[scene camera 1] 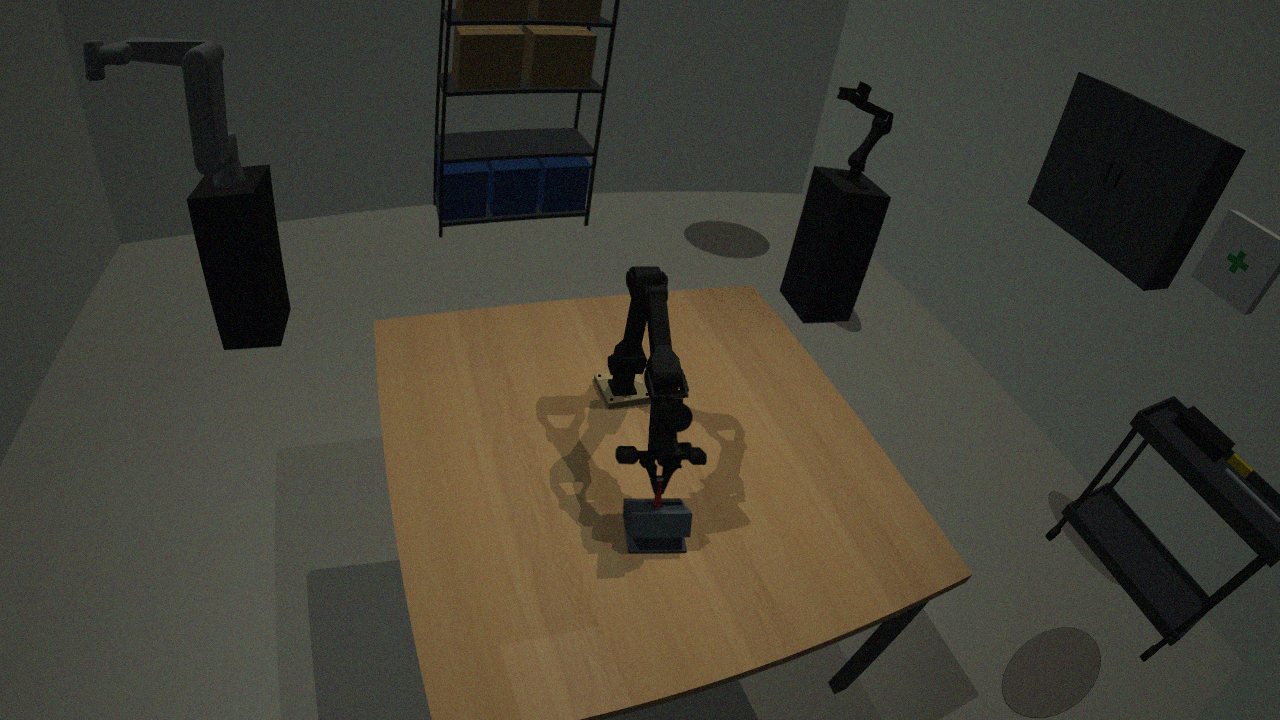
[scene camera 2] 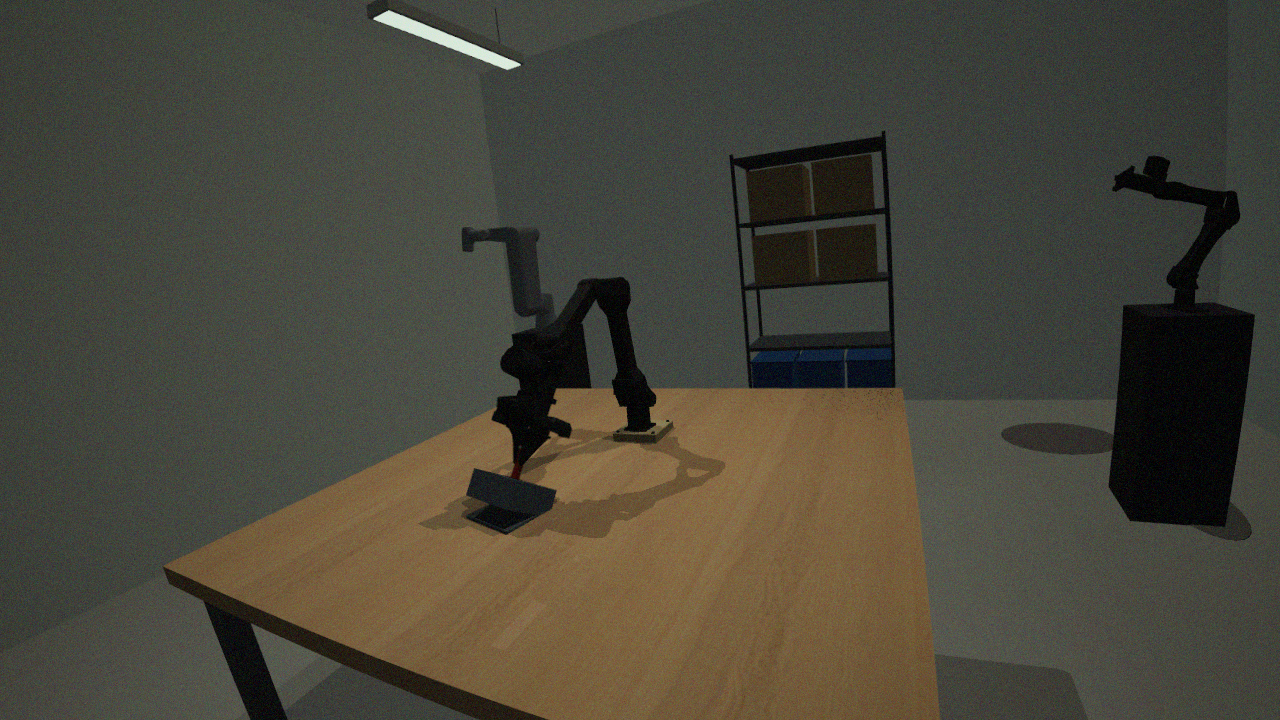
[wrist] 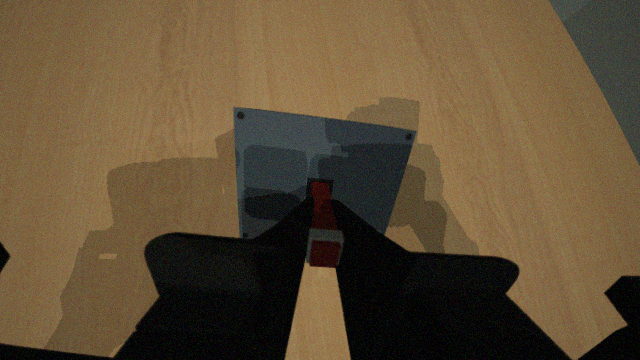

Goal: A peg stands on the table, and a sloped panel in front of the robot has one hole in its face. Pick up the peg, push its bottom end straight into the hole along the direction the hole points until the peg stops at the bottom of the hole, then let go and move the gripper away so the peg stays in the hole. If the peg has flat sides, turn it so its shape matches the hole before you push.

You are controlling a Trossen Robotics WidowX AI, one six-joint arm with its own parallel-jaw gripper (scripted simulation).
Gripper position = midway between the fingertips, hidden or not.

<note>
I see my gripper (scene camera 2: 518,464) and a sloped panel (scene camera 2: 511,494).
My gripper is seen too in scene camera 1 (scene camera 1: 658,493) and in the wrist view (wrist: 321,204). The sloped panel shows as well in scene camera 1 (scene camera 1: 672,520) and in the wrist view (wrist: 275,153).
</note>
